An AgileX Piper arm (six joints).
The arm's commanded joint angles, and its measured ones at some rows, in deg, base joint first. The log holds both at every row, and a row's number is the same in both.
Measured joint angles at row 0:
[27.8, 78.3, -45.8, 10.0, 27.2, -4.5]
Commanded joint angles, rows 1 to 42:
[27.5, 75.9, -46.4, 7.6, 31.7, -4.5]
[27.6, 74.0, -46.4, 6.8, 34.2, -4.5]
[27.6, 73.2, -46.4, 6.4, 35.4, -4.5]
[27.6, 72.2, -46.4, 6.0, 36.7, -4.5]
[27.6, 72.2, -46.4, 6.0, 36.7, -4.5]
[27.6, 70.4, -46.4, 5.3, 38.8, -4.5]
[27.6, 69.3, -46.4, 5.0, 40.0, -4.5]
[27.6, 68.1, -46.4, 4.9, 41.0, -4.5]
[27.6, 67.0, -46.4, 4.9, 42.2, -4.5]
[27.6, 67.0, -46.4, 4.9, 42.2, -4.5]
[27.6, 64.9, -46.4, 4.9, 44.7, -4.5]
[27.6, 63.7, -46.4, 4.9, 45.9, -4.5]
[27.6, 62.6, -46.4, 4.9, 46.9, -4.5]
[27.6, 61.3, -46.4, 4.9, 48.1, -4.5]
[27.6, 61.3, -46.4, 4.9, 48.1, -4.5]
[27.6, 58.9, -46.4, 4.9, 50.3, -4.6]
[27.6, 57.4, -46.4, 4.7, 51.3, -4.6]
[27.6, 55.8, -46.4, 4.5, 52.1, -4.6]
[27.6, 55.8, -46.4, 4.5, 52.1, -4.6]
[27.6, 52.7, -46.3, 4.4, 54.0, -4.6]
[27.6, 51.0, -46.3, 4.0, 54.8, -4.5]
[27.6, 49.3, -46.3, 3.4, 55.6, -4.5]
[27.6, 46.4, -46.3, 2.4, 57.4, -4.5]
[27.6, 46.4, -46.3, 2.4, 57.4, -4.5]
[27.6, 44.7, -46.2, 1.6, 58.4, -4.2]
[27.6, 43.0, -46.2, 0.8, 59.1, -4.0]
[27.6, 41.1, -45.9, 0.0, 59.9, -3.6]
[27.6, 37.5, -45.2, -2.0, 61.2, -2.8]
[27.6, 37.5, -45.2, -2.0, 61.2, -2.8]
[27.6, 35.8, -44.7, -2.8, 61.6, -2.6]
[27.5, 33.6, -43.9, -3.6, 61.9, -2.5]
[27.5, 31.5, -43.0, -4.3, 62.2, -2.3]
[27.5, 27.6, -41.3, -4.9, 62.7, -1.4]
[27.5, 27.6, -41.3, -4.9, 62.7, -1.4]
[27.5, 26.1, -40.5, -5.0, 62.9, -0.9]
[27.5, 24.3, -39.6, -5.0, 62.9, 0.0]
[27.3, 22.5, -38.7, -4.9, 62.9, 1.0]
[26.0, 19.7, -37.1, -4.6, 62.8, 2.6]
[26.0, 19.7, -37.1, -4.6, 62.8, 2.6]
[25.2, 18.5, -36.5, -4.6, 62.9, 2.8]
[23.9, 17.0, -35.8, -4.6, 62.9, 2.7]
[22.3, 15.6, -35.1, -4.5, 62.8, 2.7]
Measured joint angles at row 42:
[24.1, 17.4, -36.0, -4.2, 62.5, 1.9]
